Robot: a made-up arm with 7 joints. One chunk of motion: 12 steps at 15 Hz.
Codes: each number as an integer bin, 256 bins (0 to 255) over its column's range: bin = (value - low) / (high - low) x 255, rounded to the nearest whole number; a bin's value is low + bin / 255 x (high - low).
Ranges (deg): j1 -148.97..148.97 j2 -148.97..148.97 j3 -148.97..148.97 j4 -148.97..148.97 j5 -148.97..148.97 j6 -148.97..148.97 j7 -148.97..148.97
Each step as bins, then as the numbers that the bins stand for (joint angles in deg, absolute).
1 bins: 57 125 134 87 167 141 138
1 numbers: -82.37 -2.92 7.59 -47.32 46.15 15.77 12.27
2 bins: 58 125 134 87 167 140 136
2 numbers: -81.20 -2.92 7.59 -47.32 46.15 14.60 9.93
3 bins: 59 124 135 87 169 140 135
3 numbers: -80.03 -4.09 8.76 -47.32 48.49 14.60 8.76
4 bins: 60 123 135 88 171 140 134
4 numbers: -78.87 -5.26 8.76 -46.15 50.83 14.60 7.59
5 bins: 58 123 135 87 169 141 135
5 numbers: -81.20 -5.26 8.76 -47.32 48.49 15.77 8.76
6 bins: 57 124 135 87 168 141 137
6 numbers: -82.37 -4.09 8.76 -47.32 47.32 15.77 11.10
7 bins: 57 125 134 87 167 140 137
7 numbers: -82.37 -2.92 7.59 -47.32 46.15 14.60 11.10
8 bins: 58 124 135 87 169 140 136
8 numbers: -81.20 -4.09 8.76 -47.32 48.49 14.60 9.93
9 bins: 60 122 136 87 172 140 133
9 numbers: -78.87 -6.43 9.93 -47.32 51.99 14.60 6.43
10 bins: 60 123 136 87 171 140 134
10 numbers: -78.87 -5.26 9.93 -47.32 50.83 14.60 7.59
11 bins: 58 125 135 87 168 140 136
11 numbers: -81.20 -2.92 8.76 -47.32 47.32 14.60 9.93
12 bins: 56 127 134 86 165 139 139
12 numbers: -83.54 -0.58 7.59 -48.49 43.81 13.44 13.44
